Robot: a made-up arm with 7 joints. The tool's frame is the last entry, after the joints.
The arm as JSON. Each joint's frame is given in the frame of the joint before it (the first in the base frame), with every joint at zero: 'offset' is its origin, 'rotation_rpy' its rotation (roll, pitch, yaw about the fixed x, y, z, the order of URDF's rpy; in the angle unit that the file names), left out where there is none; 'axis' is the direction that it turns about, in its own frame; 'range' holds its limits. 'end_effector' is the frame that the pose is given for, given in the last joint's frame.
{
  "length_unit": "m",
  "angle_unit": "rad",
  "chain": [
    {
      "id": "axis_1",
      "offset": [
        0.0,
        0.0,
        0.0
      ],
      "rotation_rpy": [
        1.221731,
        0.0,
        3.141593
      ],
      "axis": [
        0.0,
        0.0,
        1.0
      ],
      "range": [
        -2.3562,
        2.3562
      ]
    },
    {
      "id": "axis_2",
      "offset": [
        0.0,
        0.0,
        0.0
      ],
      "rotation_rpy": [
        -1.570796,
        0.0,
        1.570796
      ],
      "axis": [
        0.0,
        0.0,
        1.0
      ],
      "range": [
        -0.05,
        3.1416
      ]
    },
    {
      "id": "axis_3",
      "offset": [
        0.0,
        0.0,
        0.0
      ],
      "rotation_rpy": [
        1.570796,
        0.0,
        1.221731
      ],
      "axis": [
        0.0,
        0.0,
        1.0
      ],
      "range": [
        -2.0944,
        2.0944
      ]
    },
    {
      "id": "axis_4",
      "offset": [
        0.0,
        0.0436,
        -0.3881
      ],
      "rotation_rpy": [
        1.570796,
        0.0,
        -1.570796
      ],
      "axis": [
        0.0,
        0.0,
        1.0
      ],
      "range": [
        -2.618,
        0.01
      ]
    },
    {
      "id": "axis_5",
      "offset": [
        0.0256,
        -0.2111,
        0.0
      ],
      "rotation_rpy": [
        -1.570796,
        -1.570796,
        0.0
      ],
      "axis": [
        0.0,
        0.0,
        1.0
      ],
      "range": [
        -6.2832,
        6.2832
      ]
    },
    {
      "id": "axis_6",
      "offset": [
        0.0,
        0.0,
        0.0
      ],
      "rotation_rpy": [
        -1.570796,
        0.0,
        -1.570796
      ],
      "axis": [
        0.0,
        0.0,
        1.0
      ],
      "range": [
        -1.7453,
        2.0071
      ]
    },
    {
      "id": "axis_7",
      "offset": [
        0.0,
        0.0,
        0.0
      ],
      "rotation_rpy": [
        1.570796,
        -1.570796,
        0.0
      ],
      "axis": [
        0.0,
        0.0,
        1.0
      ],
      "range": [
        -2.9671,
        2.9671
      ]
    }
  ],
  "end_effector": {
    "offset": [
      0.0,
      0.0,
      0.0
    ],
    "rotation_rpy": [
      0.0,
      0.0,
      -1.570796
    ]
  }
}
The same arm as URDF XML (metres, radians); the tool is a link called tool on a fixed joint. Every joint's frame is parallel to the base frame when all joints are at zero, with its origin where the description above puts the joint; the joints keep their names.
<robot name="arm">
<link name="base"/>
<link name="link1"/>
<link name="link2"/>
<link name="link3"/>
<link name="link4"/>
<link name="link5"/>
<link name="link6"/>
<link name="link7"/>
<link name="tool"/>
<joint name="axis_1" type="revolute"><parent link="base"/><child link="link1"/><origin xyz="0.0000 0.0000 0.0000"/><axis xyz="0 0.9397 0.342"/><limit lower="-2.3562" upper="2.3562"/></joint>
<joint name="axis_2" type="revolute"><parent link="link1"/><child link="link2"/><origin xyz="0.0000 0.0000 0.0000"/><axis xyz="1 0 0"/><limit lower="-0.0500" upper="3.1416"/></joint>
<joint name="axis_3" type="revolute"><parent link="link2"/><child link="link3"/><origin xyz="0.0000 0.0000 0.0000"/><axis xyz="0 0 1"/><limit lower="-2.0944" upper="2.0944"/></joint>
<joint name="axis_4" type="revolute"><parent link="link3"/><child link="link4"/><origin xyz="0.0436 0.0000 -0.3881"/><axis xyz="0 1 0"/><limit lower="-2.6180" upper="0.0100"/></joint>
<joint name="axis_5" type="revolute"><parent link="link4"/><child link="link5"/><origin xyz="-0.0256 0.0000 -0.2111"/><axis xyz="0 0 1"/><limit lower="-6.2832" upper="6.2832"/></joint>
<joint name="axis_6" type="revolute"><parent link="link5"/><child link="link6"/><origin xyz="0.0000 0.0000 0.0000"/><axis xyz="0 1 0"/><limit lower="-1.7453" upper="2.0071"/></joint>
<joint name="axis_7" type="revolute"><parent link="link6"/><child link="link7"/><origin xyz="0.0000 0.0000 0.0000"/><axis xyz="0 0 1"/><limit lower="-2.9671" upper="2.9671"/></joint>
<joint name="tool_joint" type="fixed"><parent link="link7"/><child link="tool"/><origin xyz="0.0000 0.0000 0.0000" rpy="0.0000 0.0000 0.0000"/></joint>
</robot>

